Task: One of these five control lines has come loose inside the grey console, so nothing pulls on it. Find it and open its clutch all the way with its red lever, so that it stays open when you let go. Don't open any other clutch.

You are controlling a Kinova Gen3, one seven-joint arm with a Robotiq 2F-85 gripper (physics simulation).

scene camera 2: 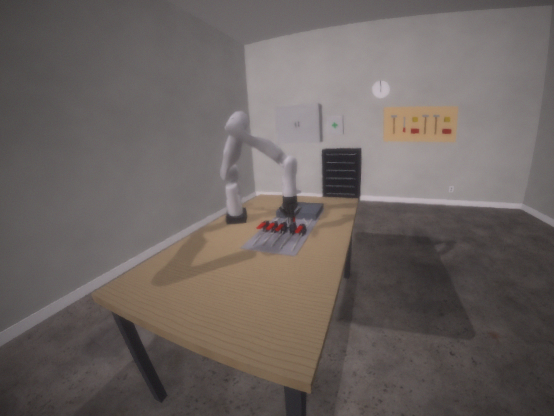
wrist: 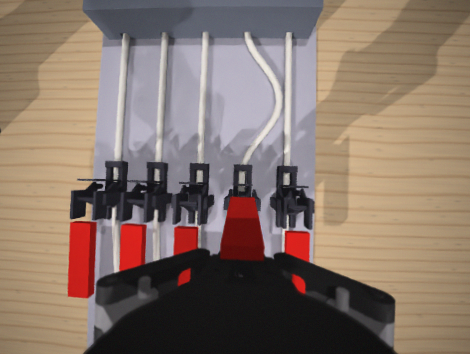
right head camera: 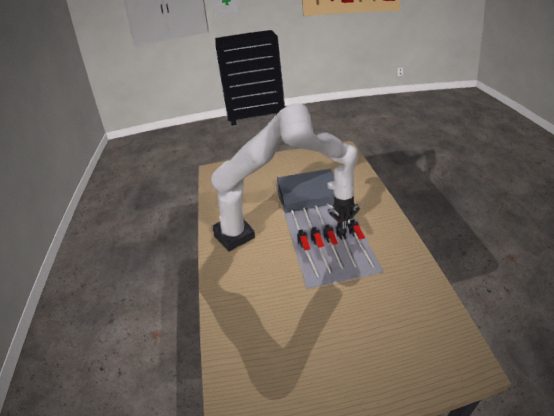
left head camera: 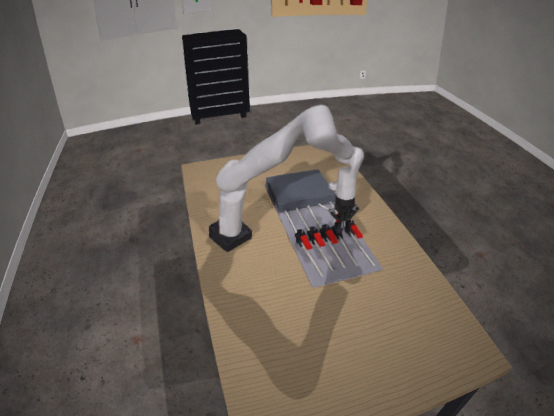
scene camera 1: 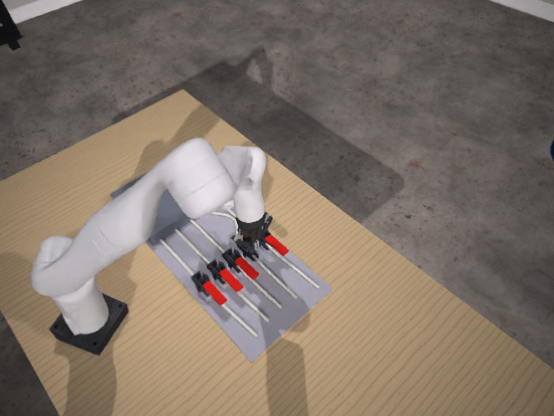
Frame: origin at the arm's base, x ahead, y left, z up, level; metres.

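Seen in the pictures: gripper, fingertip midpoint: (scene camera 2: 290, 223) (right head camera: 343, 227) (left head camera: 342, 226) (scene camera 1: 255, 247); arm's base, origin of the base link: (scene camera 2: 236, 212) (right head camera: 233, 227) (left head camera: 230, 228) (scene camera 1: 89, 316).
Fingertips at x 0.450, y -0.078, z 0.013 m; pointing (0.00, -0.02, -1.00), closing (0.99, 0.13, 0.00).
Observation:
Offsets run from my fingertips to a thing's top centre. Level surfaces: height alone.
Five white control lines run from the grey console {dy +0.358, dx -0.105, dz -0.024 m} (left head camera: 300, 189) (right head camera: 307, 191) (wrist: 200, 19) through black clutches. In the wrist view the fourth line from the left (wrist: 280, 100) bulges sideways; the other four run straight. Its clutch {dy +0.064, dx -0.010, dz -0.059 m} (wrist: 242, 175) has its red lever {dy +0.022, dx -0.003, dz +0.073 m} (wrist: 242, 230) tipped up toward the camera. The four other red levers {dy -0.029, dx -0.162, dz -0.012 m} (wrist: 82, 260) {dy -0.022, dx -0.108, dz -0.012 m} (wrist: 132, 247) {dy -0.014, dx -0.053, dz -0.012 m} (wrist: 186, 240) {dy +0.001, dx +0.055, dz -0.012 m} (wrist: 297, 245) lie low, pointing away from the console. My gripper (left head camera: 344, 225) (right head camera: 344, 225) (scene camera 2: 291, 223) is shut and empty at the raised lever, on its side away from the console. The wrist view hides the fingertips; contact is unclear.
The lines and clutches lie on a grey base plate {dy -0.113, dx -0.040, dz -0.068 m} (left head camera: 320, 278) (right head camera: 312, 280) (scene camera 1: 255, 350) on the wooden table {dz -0.071 m} (left head camera: 280, 325) (scene camera 2: 225, 300). Neighbouring clutches stand close on both sides of the gripper. The console stands behind them. A black drawer cabinet (left head camera: 217, 75) (scene camera 2: 341, 172) stands by the far wall.

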